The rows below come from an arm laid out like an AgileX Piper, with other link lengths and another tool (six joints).
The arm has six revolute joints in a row. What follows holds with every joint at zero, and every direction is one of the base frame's.
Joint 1 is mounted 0.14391 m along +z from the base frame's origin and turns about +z.
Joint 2 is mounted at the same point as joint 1 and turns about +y.
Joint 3 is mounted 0.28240 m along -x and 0.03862 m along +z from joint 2 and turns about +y.
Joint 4 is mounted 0.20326 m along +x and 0.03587 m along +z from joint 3 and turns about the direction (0.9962, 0, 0.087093).
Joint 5 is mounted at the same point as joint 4 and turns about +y.
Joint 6 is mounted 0.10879 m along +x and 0.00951 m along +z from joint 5 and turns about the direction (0.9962, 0, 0.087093).
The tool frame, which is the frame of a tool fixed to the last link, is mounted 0.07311 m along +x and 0.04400 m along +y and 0.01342 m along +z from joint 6; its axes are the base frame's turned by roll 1.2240, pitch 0.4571 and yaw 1.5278 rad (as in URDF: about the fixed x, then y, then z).
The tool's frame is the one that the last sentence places.
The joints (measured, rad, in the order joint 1, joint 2, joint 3, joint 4, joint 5, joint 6), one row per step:
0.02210 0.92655 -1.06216 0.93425 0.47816 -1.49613
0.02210 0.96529 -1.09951 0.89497 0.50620 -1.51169
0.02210 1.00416 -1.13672 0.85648 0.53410 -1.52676
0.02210 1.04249 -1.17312 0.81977 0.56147 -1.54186
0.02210 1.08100 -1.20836 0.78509 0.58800 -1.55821
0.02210 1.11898 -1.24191 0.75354 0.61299 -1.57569
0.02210 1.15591 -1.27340 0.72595 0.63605 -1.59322
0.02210 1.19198 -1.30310 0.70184 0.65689 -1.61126
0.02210 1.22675 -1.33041 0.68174 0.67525 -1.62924
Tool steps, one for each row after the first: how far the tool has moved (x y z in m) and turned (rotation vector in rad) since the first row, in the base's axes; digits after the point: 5 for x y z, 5 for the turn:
0.00787 0.00032 -0.00306 -0.05784 0.01140 0.01438
0.01585 0.00021 -0.00652 -0.11417 0.02392 0.02873
0.02377 -0.00028 -0.01030 -0.16843 0.03708 0.04306
0.03183 -0.00114 -0.01464 -0.22141 0.05116 0.05755
0.03986 -0.00226 -0.01931 -0.27179 0.06543 0.07210
0.04771 -0.00348 -0.02411 -0.31774 0.07971 0.08657
0.05548 -0.00479 -0.02899 -0.36012 0.09342 0.10081
0.06304 -0.00605 -0.03390 -0.39788 0.10657 0.11475

